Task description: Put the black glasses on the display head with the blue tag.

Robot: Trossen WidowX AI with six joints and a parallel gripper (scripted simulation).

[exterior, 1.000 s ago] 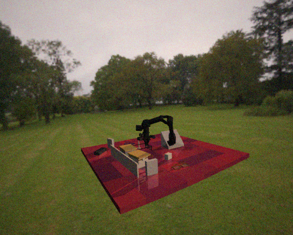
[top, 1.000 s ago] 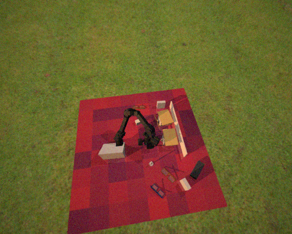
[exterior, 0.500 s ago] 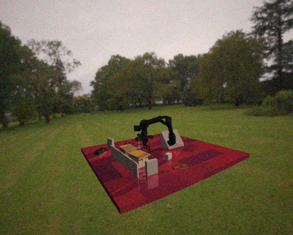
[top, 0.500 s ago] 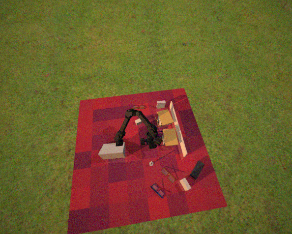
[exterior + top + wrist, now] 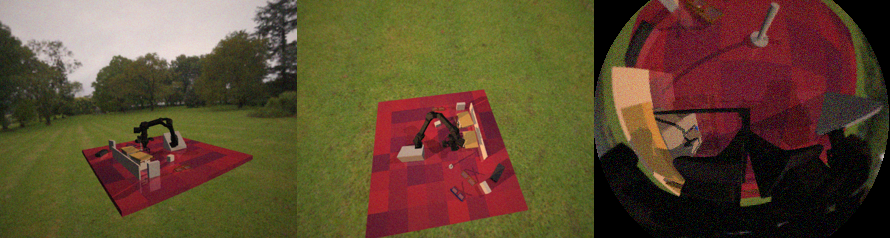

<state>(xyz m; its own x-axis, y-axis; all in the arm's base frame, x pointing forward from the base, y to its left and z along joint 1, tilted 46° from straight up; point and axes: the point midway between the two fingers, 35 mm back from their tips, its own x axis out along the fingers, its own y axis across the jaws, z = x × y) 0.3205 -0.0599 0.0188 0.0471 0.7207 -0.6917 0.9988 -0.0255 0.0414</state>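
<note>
Now: the display head 150 mm ahead of my gripper tip, 40 mm to the left of it and 10 mm below it. The rest, counted from my gripper tip: long pale wall 280 mm ahead, 150 mm to the left, 20 mm below; then small cube 120 mm behind, 280 mm to the left, 50 mm below; then small peg 30 mm behind, 170 mm to the right, 50 mm below.
</note>
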